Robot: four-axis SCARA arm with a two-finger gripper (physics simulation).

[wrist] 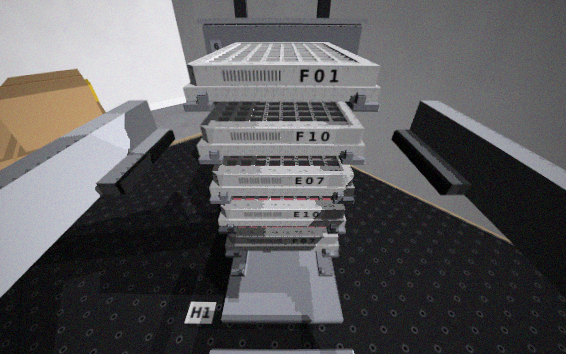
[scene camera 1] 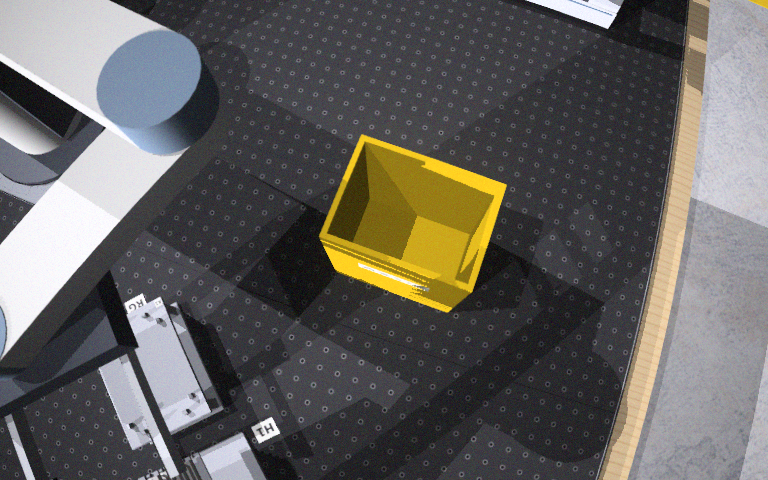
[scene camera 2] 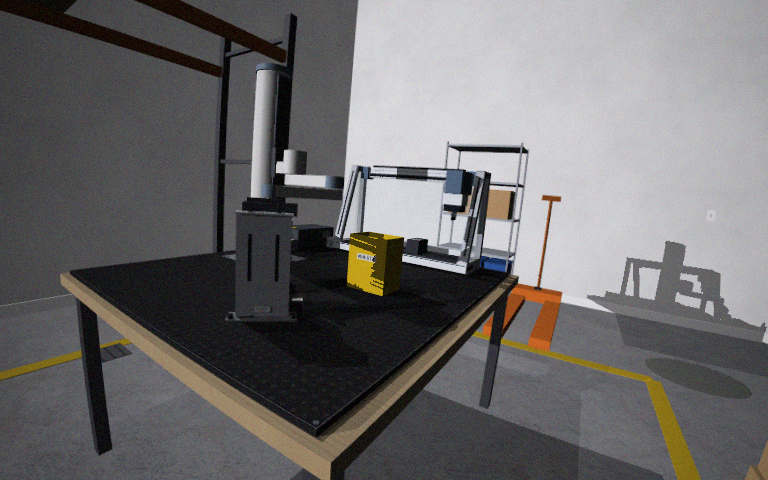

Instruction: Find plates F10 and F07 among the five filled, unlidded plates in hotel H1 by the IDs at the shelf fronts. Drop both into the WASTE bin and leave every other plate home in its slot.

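Places are measured from the arm's base along level axes (x ahead, y down, z left), in millimetres.
Pixels of known places: gripper, fingertip midpoint: (wrist: 283, 119); arm's base, link origin: (scene camera 1: 52, 118).
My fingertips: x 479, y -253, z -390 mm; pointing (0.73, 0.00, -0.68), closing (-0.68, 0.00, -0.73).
Ahead of a thing's pixels: the offset from my fingertips to its top centre. "*": to the spot under its first point.
Hotel H1 {* dy +233, dx +0, dz +1 mm} (wrist: 282, 311) stands ahead in the wrist view, its five plates stacked with IDs facing me. From the top they are F01 {dy -26, dx +42, dz -38 mm} (wrist: 290, 76), F10 {dy +3, dx +42, dz -38 mm} (wrist: 287, 136), E07 {dy +31, dx +42, dz -38 mm} (wrist: 285, 180), E10 {dy +59, dx +42, dz -38 mm} (wrist: 280, 214) and, in shadow, F07 {dy +87, dx +42, dz -38 mm} (wrist: 270, 241). My gripper (wrist: 283, 119) is open, its fingers wide apart on either side of the stack's image, with nothing held. How near the fingertips are to the plates I cannot tell. The yellow WASTE bin {dy +41, dx +167, dz +364 mm} (scene camera 1: 351, 263) (scene camera 2: 362, 274) stands upright and open at the top. Its visible inside floor shows no plate.
A grey plate nest {dy +171, dx -96, dz +90 mm} (scene camera 1: 167, 362) with small pegs lies beside the H1 label {* dy +240, dx +68, dz +72 mm} (scene camera 1: 265, 430) (wrist: 200, 312). The arm (scene camera 1: 62, 226) reaches over the left side. A grey pedestal (scene camera 2: 263, 266) and a white gantry frame (scene camera 2: 481, 215) stand on the table. A brown box (wrist: 50, 110) shows beyond.
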